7 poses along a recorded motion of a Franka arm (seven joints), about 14 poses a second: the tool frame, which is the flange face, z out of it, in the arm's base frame.
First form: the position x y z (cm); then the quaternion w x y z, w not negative.
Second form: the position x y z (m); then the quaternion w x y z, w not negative. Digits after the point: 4 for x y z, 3 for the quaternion.
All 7 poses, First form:
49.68 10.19 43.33 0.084 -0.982 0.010 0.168
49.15 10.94 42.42 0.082 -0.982 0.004 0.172
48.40 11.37 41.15 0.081 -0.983 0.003 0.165
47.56 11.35 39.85 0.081 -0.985 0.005 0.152
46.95 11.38 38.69 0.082 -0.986 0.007 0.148
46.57 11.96 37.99 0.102 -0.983 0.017 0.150
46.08 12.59 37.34 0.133 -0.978 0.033 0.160
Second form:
0.4968 0.1019 0.4333 0.084 -0.982 0.010 0.168
0.4915 0.1094 0.4242 0.082 -0.982 0.004 0.172
0.4840 0.1137 0.4115 0.081 -0.983 0.003 0.165
0.4756 0.1135 0.3985 0.081 -0.985 0.005 0.152
0.4695 0.1138 0.3869 0.082 -0.986 0.007 0.148
0.4657 0.1196 0.3799 0.102 -0.983 0.017 0.150
0.4608 0.1259 0.3734 0.133 -0.978 0.033 0.160

